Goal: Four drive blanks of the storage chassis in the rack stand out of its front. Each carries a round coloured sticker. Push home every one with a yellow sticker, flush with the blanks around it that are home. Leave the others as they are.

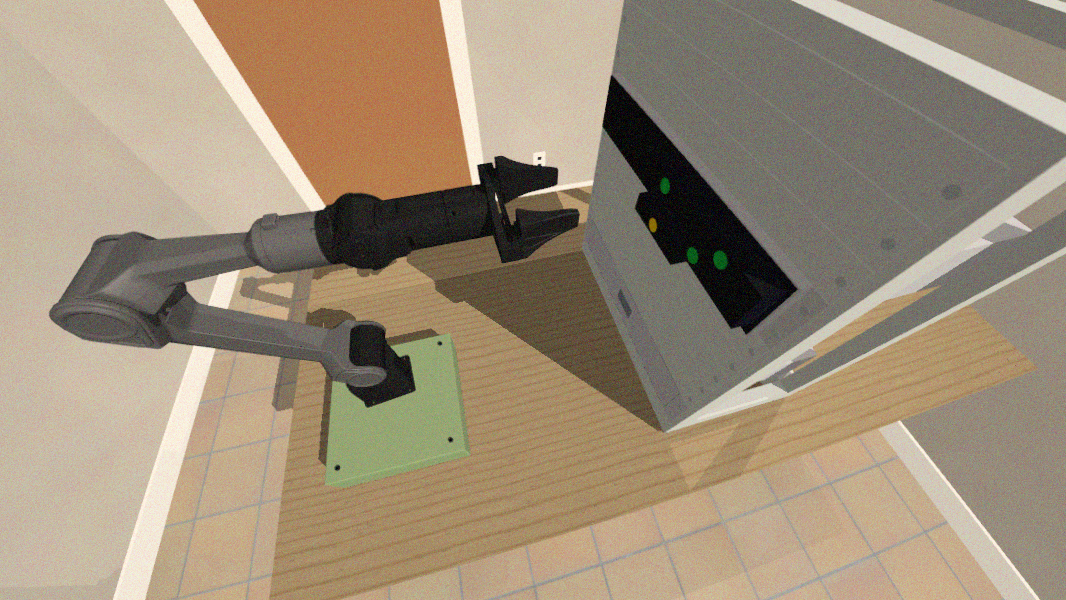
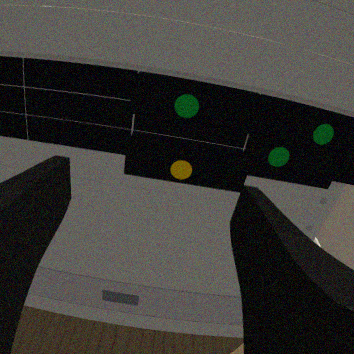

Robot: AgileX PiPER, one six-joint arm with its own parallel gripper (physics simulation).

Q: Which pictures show my gripper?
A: Image 1 and image 2: all of them.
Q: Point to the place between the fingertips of my gripper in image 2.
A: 153, 191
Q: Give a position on a grey rack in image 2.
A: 130, 250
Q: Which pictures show the grey rack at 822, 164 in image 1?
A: Image 1 and image 2: all of them.
